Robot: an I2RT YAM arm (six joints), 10 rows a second.
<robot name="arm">
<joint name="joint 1" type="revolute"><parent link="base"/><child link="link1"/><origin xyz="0 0 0.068" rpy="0 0 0"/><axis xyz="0 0 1"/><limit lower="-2.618" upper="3.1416"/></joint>
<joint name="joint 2" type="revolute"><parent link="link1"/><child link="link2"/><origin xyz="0.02 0.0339 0.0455" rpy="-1.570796 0 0"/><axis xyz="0 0 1"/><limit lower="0" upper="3.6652"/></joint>
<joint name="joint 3" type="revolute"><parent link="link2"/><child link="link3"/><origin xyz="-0.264 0 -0.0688" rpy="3.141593 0 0"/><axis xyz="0 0 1"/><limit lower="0" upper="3.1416"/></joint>
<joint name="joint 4" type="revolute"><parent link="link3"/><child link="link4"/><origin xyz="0.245 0.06 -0.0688" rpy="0 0 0"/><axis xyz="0 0 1"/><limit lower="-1.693" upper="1.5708"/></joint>
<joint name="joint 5" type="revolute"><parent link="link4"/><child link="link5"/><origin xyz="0.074 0.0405 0.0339" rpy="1.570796 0 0"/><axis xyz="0 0 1"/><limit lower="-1.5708" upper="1.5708"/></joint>
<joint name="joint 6" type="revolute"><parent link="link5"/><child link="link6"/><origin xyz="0.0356 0 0.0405" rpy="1.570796 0 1.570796"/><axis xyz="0 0 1"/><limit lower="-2.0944" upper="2.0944"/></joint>
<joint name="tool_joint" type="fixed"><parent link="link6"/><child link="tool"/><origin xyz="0 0 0" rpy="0 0 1.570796"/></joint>
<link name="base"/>
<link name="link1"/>
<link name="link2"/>
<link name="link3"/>
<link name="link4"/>
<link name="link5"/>
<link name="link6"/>
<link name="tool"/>
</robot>
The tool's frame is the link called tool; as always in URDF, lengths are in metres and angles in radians.
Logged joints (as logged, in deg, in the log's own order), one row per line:
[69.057 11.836 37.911 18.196 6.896 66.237]
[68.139 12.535 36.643 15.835 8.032 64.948]
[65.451 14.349 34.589 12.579 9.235 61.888]
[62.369 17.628 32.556 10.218 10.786 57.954]
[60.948 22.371 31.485 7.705 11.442 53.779]
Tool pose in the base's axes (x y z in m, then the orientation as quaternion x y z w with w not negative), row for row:
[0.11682 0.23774 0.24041 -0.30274 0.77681 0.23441 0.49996]
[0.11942 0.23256 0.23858 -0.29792 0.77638 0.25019 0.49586]
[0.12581 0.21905 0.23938 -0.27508 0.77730 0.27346 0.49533]
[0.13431 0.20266 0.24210 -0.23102 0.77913 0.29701 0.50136]
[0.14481 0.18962 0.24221 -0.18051 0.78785 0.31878 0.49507]
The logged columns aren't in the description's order. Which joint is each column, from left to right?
Columns, left to right: joint 2, joint 6, joint 3, joint 5, joint 4, joint 1.
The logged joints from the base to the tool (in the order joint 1, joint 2, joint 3, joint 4, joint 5, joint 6), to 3 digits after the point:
[66.237 69.057 37.911 6.896 18.196 11.836]
[64.948 68.139 36.643 8.032 15.835 12.535]
[61.888 65.451 34.589 9.235 12.579 14.349]
[57.954 62.369 32.556 10.786 10.218 17.628]
[53.779 60.948 31.485 11.442 7.705 22.371]

